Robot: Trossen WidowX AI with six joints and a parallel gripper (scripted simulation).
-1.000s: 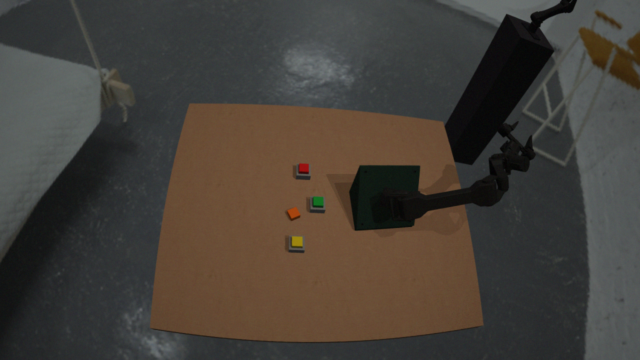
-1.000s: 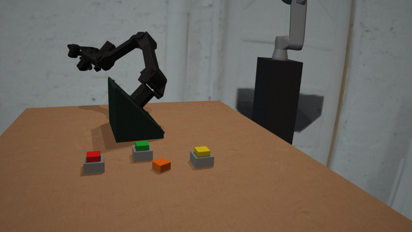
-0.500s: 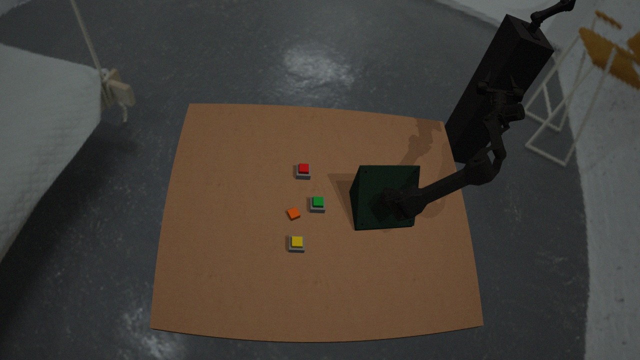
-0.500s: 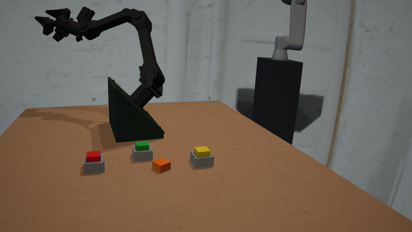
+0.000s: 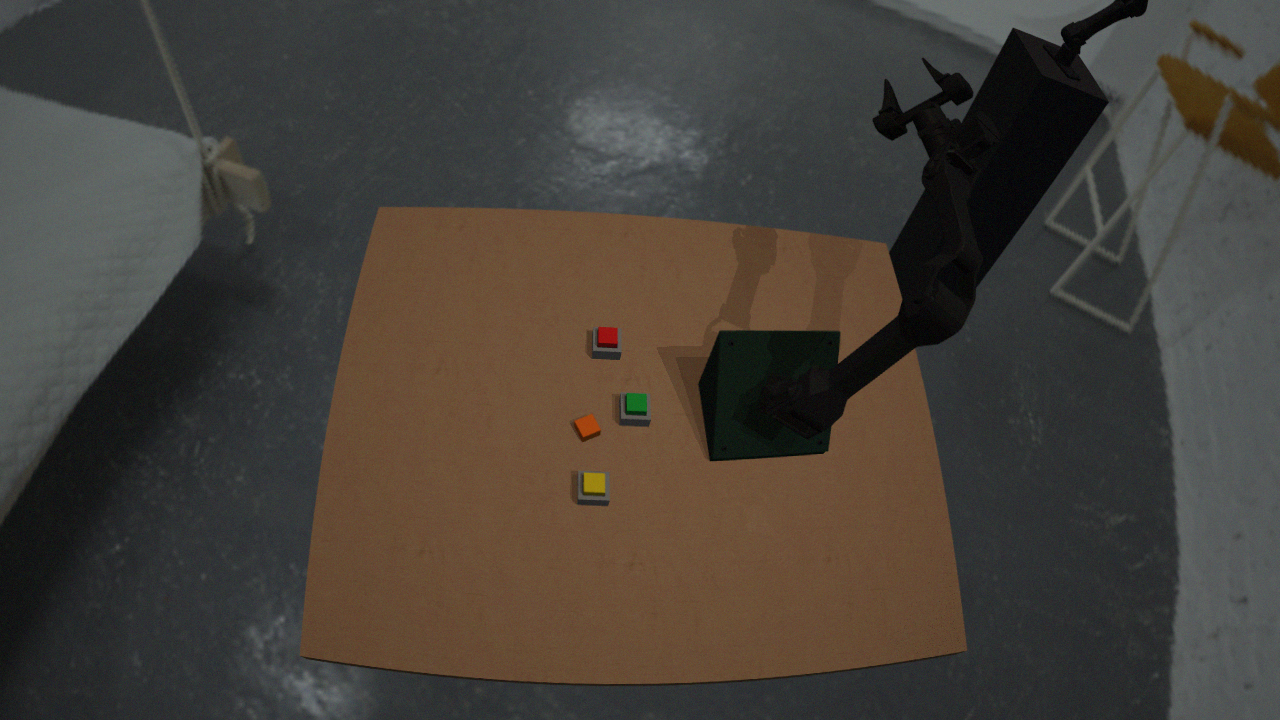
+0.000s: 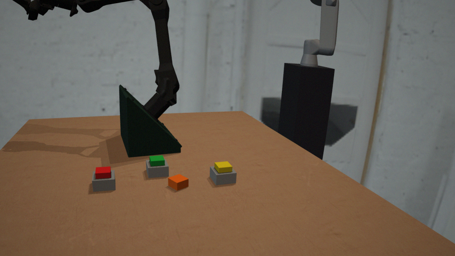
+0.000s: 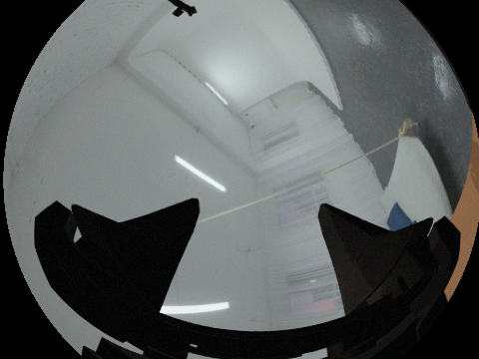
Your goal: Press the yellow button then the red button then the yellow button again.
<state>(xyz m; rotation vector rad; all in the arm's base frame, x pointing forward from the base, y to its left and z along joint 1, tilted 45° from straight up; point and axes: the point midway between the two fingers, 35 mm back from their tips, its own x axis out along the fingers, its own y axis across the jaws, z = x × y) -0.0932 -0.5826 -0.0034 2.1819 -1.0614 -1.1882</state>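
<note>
My gripper tip is now 430 mm short of the yellow button, 610 mm to the right of it and 450 mm above it. From my gripper tip the other things lie so: orange block (450 mm ahead, 510 mm to the left, 470 mm below); then red button (430 mm ahead, 350 mm to the left, 450 mm below); then green button (380 mm ahead, 470 mm to the left, 450 mm below).
</note>
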